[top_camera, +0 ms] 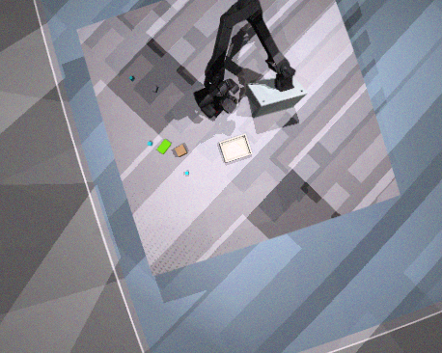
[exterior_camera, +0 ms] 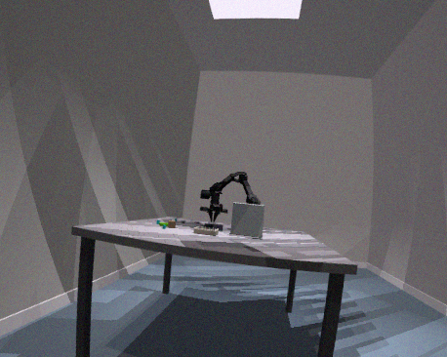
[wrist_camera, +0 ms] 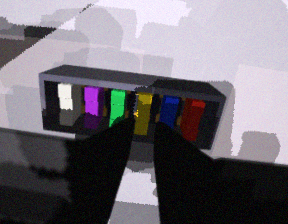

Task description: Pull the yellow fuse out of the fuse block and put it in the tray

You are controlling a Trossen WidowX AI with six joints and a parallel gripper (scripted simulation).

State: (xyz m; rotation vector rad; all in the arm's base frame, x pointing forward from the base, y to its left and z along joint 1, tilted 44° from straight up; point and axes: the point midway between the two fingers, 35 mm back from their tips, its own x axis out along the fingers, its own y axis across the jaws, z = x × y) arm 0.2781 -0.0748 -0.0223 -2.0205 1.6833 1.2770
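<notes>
Right now the yellow fuse is 3 cm below my gripper tip.
</notes>
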